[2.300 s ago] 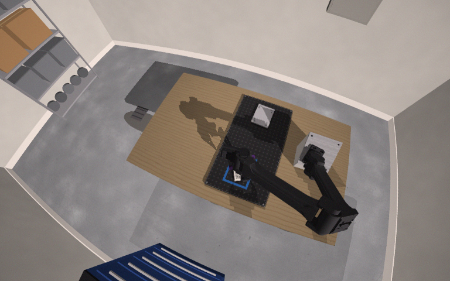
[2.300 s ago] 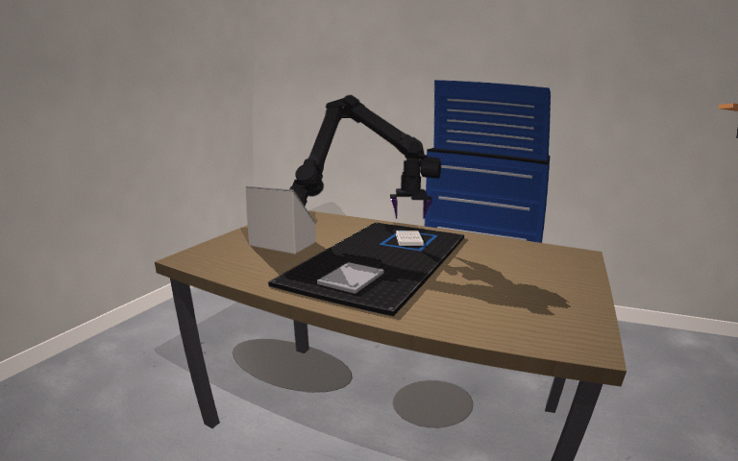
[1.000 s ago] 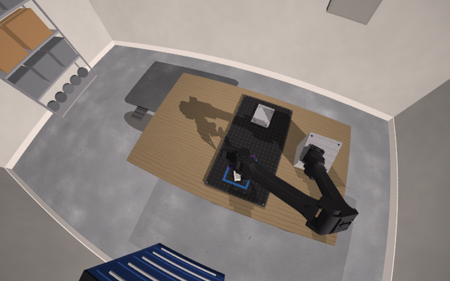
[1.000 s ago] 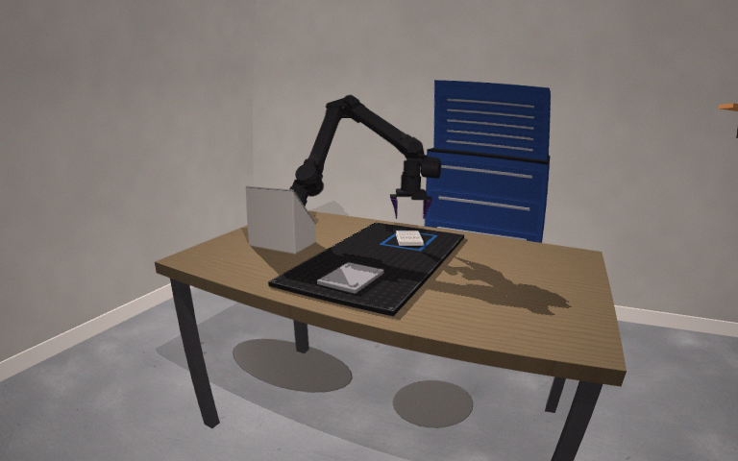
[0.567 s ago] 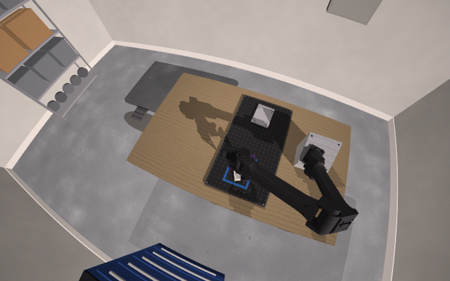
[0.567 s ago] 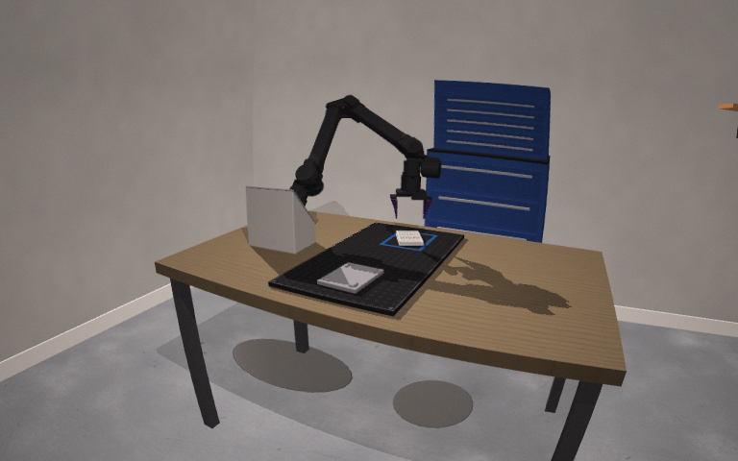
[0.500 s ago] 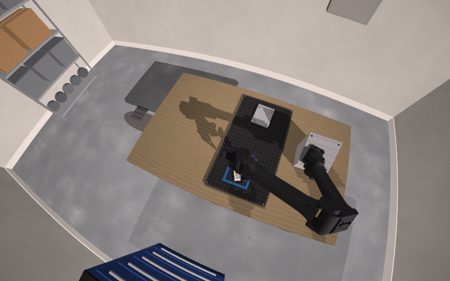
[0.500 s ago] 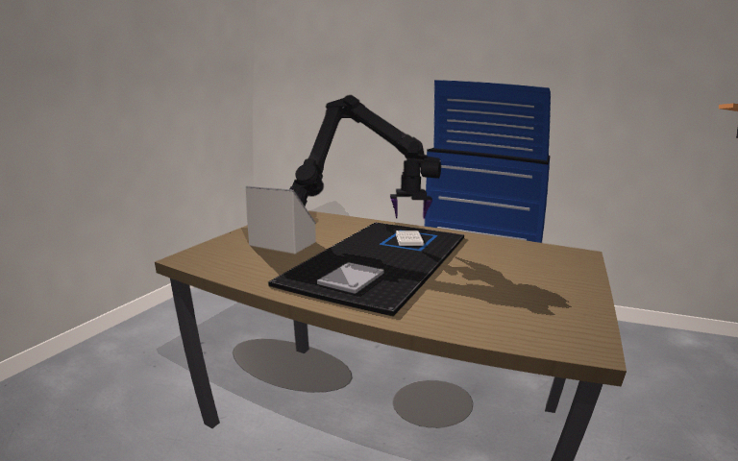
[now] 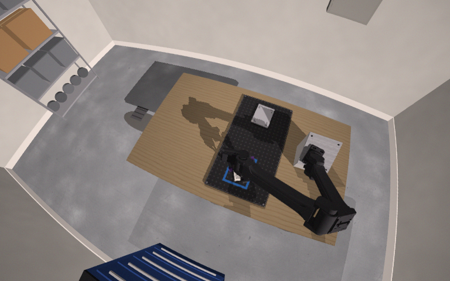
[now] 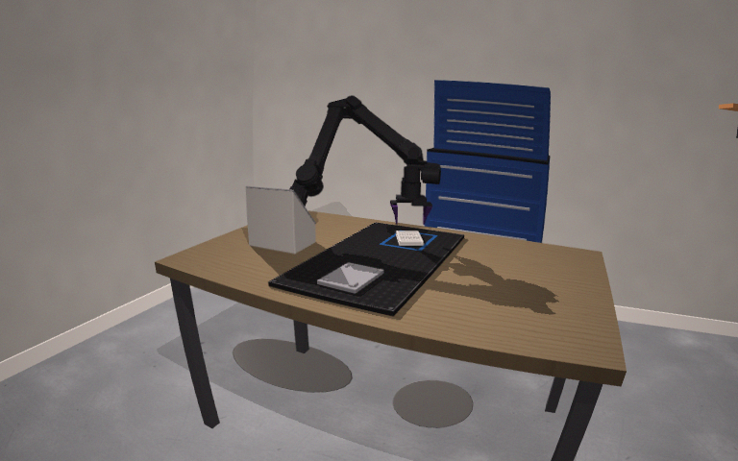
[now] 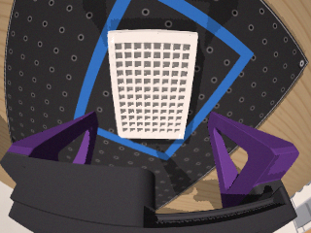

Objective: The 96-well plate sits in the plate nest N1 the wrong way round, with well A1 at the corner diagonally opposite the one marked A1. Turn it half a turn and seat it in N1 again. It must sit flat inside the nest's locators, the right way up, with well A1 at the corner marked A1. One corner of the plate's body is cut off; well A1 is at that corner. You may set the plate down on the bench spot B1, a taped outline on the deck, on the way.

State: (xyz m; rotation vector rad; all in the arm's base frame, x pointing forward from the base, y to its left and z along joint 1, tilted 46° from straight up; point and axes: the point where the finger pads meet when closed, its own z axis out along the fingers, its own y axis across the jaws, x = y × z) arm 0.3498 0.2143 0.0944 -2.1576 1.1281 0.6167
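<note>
My gripper is now 60 mm above the white 96-well plate. From my hand the other things lie so: grey plate nest N1: 410 mm to the right, 60 mm below, 10 mm ahead; then A1 label: 340 mm to the right, 60 mm ahead, 50 mm below.
</note>
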